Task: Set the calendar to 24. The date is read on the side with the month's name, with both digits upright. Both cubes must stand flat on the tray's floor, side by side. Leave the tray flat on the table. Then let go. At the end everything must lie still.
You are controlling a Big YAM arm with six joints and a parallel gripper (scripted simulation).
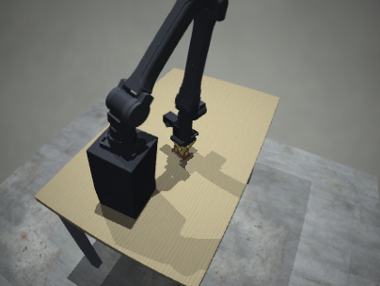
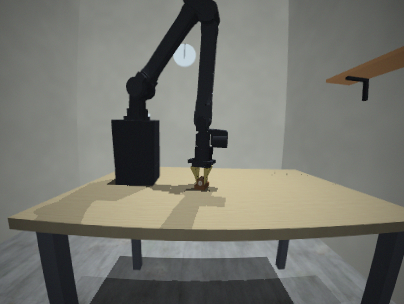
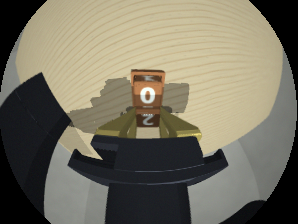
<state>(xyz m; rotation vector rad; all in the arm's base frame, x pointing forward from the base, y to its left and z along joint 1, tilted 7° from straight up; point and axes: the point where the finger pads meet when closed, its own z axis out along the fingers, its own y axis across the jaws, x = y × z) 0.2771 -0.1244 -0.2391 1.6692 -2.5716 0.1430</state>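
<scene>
The brown digit cube is right at my hand. Also, from my hand: brown tray: 1 cm ahead, 2 cm to the left, 2 cm below.
</scene>
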